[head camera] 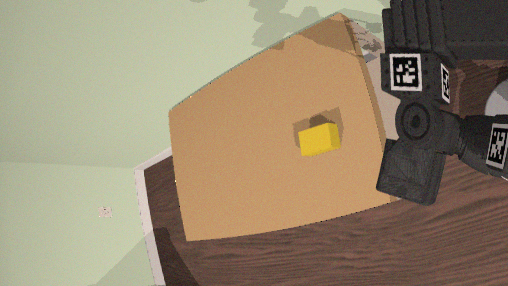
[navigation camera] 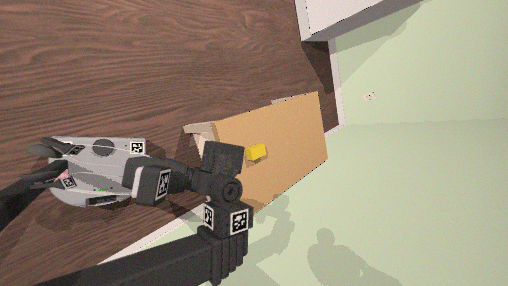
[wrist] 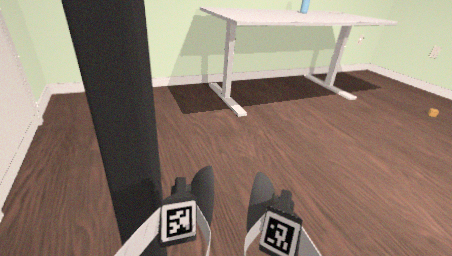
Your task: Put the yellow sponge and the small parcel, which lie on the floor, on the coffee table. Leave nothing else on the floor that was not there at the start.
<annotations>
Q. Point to the gripper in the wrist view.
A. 232, 188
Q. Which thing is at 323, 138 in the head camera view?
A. A yellow sponge.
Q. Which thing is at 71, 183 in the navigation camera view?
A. The gripper.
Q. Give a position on a coffee table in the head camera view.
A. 238, 166
</annotations>
